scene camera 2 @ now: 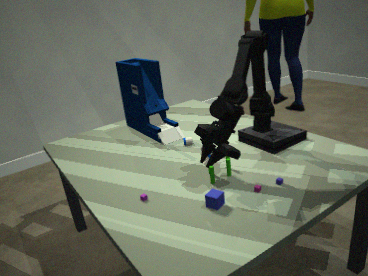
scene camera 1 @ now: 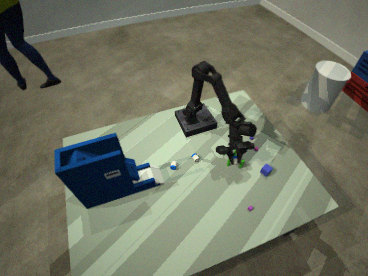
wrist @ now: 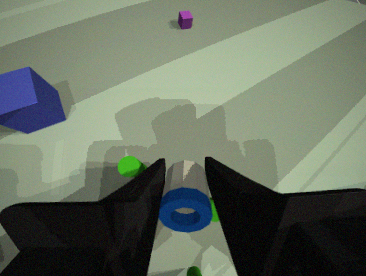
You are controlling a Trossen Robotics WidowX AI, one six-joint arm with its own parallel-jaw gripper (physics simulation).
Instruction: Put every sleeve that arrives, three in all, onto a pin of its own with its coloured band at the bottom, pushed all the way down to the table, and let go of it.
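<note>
My gripper [scene camera 1: 235,155] [scene camera 2: 207,161] [wrist: 185,163] is shut on a sleeve [wrist: 176,177], a white tube with a blue band, above the table among green pins. In the wrist view the banded end, with its hole, faces the camera; the white part points away. Upright pins [scene camera 1: 242,163] [scene camera 2: 228,166] [wrist: 130,166] surround it; one [wrist: 215,210] is partly hidden behind the sleeve and right finger. Two other sleeves lie on the table: one [scene camera 1: 173,165] [scene camera 2: 188,141] near the chute, another [scene camera 1: 195,157] nearer the gripper. Whether the held sleeve touches a pin is unclear.
A blue dispenser [scene camera 1: 90,172] [scene camera 2: 137,95] with a white chute stands on the table. A blue cube [scene camera 1: 266,170] [scene camera 2: 215,199] [wrist: 30,102] and small magenta cubes [scene camera 1: 250,208] [scene camera 2: 143,197] [wrist: 185,20] lie near the pins. A person [scene camera 2: 285,45] stands beyond the table.
</note>
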